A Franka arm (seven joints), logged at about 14 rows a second.
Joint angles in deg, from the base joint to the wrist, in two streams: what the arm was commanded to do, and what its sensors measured. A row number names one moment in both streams.
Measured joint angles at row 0:
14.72 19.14 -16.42 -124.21 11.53 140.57 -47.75
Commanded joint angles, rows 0 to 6:
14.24 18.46 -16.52 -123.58 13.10 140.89 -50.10
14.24 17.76 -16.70 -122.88 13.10 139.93 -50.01
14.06 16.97 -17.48 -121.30 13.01 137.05 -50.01
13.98 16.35 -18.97 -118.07 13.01 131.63 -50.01
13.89 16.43 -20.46 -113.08 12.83 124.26 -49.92
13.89 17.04 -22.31 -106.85 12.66 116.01 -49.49
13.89 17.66 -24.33 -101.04 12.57 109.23 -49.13
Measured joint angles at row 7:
14.42 17.42 -21.22 -112.09 11.77 122.05 -48.24
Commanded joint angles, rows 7 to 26:
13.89 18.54 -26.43 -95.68 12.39 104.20 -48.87
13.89 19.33 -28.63 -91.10 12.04 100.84 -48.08
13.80 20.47 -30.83 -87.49 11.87 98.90 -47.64
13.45 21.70 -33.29 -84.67 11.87 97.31 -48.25
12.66 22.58 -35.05 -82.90 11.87 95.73 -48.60
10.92 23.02 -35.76 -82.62 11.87 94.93 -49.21
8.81 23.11 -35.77 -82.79 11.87 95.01 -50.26
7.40 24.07 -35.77 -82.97 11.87 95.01 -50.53
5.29 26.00 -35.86 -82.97 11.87 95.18 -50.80
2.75 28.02 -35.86 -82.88 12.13 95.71 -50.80
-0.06 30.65 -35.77 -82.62 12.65 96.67 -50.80
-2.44 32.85 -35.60 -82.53 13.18 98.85 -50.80
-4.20 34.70 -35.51 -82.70 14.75 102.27 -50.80
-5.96 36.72 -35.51 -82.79 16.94 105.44 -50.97
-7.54 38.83 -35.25 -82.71 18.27 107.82 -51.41
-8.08 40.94 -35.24 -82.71 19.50 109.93 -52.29
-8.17 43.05 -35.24 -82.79 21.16 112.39 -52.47
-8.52 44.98 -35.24 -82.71 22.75 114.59 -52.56
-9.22 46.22 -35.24 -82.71 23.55 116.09 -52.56
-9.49 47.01 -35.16 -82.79 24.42 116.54 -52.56
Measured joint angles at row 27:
-8.29 44.92 -35.39 -85.19 22.25 116.24 -52.24
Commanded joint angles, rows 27 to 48:
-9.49 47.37 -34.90 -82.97 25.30 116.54 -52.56
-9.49 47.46 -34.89 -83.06 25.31 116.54 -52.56
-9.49 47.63 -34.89 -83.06 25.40 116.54 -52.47
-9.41 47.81 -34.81 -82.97 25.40 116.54 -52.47
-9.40 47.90 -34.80 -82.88 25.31 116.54 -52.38
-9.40 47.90 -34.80 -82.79 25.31 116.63 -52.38
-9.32 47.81 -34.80 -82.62 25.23 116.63 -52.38
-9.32 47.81 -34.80 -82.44 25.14 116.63 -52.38
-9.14 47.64 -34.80 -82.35 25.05 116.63 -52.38
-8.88 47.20 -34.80 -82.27 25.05 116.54 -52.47
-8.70 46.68 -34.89 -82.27 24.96 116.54 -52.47
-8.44 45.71 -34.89 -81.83 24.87 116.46 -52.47
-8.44 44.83 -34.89 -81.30 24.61 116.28 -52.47
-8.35 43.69 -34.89 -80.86 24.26 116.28 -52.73
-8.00 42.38 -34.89 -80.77 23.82 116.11 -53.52
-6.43 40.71 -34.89 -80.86 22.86 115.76 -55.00
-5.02 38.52 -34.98 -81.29 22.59 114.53 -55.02
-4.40 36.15 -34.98 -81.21 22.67 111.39 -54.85
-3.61 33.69 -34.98 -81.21 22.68 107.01 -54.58
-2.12 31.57 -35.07 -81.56 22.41 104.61 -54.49
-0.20 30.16 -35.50 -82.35 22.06 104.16 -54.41
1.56 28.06 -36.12 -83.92 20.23 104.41 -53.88
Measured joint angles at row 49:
-1.67 33.04 -35.33 -79.71 22.89 104.95 -54.05
